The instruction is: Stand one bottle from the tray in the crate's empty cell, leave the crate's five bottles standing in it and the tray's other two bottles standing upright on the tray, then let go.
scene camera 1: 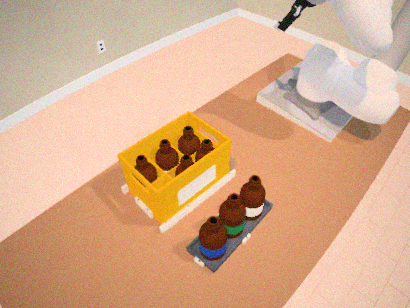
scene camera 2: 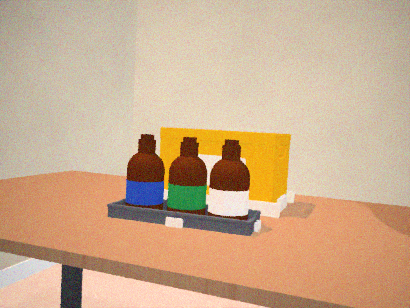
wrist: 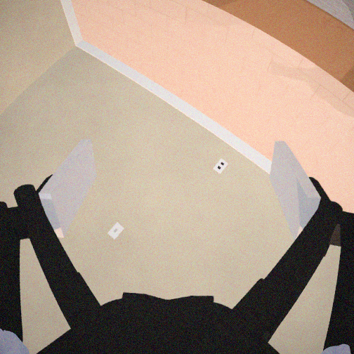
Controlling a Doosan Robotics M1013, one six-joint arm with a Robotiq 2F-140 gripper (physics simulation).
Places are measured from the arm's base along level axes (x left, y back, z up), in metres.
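Pixels of known places: gripper, fingertip midpoint: (scene camera 1: 285, 13); arm's base at its link origin: (scene camera 1: 311, 100).
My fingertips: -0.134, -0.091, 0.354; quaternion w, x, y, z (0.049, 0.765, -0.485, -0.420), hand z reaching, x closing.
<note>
Ahead of a thing's pixels: the offset from my fingertips to its top centre, as dx, dy, dz. Level surfaces: height alone.
The yellow crate @(+0.127, -0.580, -0.215) (scene camera 1: 167, 206) (scene camera 2: 272, 165) holds five brown bottles standing. Its empty cell is at the near-left corner in scene camera 1, partly hidden by the walls. The dark grey tray @(+0.360, -0.557, -0.364) (scene camera 1: 227, 255) (scene camera 2: 135, 214) carries three brown bottles upright in a row: the blue-label bottle @(+0.377, -0.640, -0.230) (scene camera 1: 213, 240) (scene camera 2: 145, 177), the green-label bottle @(+0.356, -0.556, -0.230) (scene camera 1: 232, 215) (scene camera 2: 188, 177) and the white-label bottle @(+0.347, -0.473, -0.230) (scene camera 1: 252, 196) (scene camera 2: 229, 180). My gripper (wrist: 181, 158) is wide open and empty. In scene camera 1 part of it shows at the top, high up and far from crate and tray.
The crate and tray stand side by side on the brown table @(dz -0.390) (scene camera 1: 300, 175) (scene camera 2: 325, 250), with white blocks along their edges. The white arm (scene camera 1: 345, 90) rises from a pale base plate (scene camera 1: 322, 131) at the table's far end. Wall and floor show behind my fingers in the wrist view.
</note>
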